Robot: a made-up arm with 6 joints. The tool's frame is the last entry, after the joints.
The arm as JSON. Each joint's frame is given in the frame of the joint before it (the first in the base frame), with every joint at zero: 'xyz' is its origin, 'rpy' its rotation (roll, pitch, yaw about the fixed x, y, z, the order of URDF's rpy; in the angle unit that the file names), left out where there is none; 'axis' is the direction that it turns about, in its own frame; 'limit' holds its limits. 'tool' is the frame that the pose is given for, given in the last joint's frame.
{
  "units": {
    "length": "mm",
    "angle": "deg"
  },
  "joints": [
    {
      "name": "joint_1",
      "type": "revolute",
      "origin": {
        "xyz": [
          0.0,
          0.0,
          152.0
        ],
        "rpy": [
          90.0,
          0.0,
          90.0
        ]
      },
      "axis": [
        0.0,
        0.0,
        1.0
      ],
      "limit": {
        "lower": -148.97,
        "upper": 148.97
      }
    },
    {
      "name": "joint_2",
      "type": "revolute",
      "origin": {
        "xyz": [
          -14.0,
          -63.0,
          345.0
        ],
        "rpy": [
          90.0,
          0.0,
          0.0
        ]
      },
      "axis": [
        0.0,
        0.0,
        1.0
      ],
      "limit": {
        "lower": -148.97,
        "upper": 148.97
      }
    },
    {
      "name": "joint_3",
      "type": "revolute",
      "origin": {
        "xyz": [
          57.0,
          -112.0,
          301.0
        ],
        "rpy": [
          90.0,
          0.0,
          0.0
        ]
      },
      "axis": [
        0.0,
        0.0,
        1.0
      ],
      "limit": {
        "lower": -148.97,
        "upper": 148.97
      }
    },
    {
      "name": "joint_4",
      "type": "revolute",
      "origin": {
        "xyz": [
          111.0,
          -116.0,
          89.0
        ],
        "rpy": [
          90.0,
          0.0,
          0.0
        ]
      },
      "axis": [
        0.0,
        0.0,
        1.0
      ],
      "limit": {
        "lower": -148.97,
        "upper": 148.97
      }
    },
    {
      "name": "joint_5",
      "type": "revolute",
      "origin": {
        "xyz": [
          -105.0,
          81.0,
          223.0
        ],
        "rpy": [
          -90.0,
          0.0,
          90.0
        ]
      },
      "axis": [
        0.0,
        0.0,
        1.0
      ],
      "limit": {
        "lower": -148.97,
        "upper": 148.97
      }
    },
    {
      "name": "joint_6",
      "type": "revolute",
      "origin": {
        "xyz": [
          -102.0,
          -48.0,
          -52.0
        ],
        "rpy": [
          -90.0,
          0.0,
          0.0
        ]
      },
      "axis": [
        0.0,
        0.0,
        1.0
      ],
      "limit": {
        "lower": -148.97,
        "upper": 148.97
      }
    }
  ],
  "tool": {
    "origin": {
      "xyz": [
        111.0,
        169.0,
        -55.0
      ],
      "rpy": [
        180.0,
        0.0,
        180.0
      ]
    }
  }
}
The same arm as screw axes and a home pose.
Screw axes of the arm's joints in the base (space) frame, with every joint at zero. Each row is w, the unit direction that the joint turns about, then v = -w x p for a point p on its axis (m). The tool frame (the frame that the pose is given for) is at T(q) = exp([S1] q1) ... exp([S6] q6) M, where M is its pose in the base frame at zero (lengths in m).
S1: w 1 0 0 v 0 0.152 0
S2: w 0 0 -1 v 0.014 0.345 0
S3: w -1 0 0 v 0 0.212 0.043
S4: w 0 0 1 v 0.154 -0.144 0
S5: w 0 -1 0 v 0.127 0 -0.063
S6: w 0 0 -1 v -0.101 0.165 0
M =
1 0 0 0.054
0 1 0 0.27
0 0 1 0.23
0 0 0 1
Joint limits (rad, base to tool): -2.6..2.6 -2.6..2.6 -2.6..2.6 -2.6..2.6 -2.6..2.6 -2.6..2.6

